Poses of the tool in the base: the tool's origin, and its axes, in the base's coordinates. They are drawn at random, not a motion.
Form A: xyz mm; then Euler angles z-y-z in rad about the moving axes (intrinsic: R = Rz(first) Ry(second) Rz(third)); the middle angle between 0 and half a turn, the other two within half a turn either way.
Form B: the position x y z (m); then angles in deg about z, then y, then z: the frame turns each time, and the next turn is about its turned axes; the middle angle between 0 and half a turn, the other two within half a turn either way. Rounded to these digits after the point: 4 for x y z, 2 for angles.
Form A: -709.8, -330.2, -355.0, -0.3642, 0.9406, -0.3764
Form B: -0.7098, -0.3302, -0.3550, -20.87, 53.89, -21.57
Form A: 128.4, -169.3, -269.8, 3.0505, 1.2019, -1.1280
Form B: 0.1284, -0.1693, -0.2698, 174.78, 68.86, -64.63
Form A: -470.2, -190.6, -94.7, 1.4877, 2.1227, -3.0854
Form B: -0.4702, -0.1906, -0.0947, 85.24, 121.62, -176.78
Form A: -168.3, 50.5, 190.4, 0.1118, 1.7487, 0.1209
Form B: -0.1683, 0.0505, 0.1904, 6.41, 100.19, 6.93
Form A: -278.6, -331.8, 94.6, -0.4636, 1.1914, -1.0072
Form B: -0.2786, -0.3318, 0.0946, -26.56, 68.26, -57.71
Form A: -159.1, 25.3, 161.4, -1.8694, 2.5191, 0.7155
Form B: -0.1591, 0.0253, 0.1614, -107.11, 144.33, 41.00
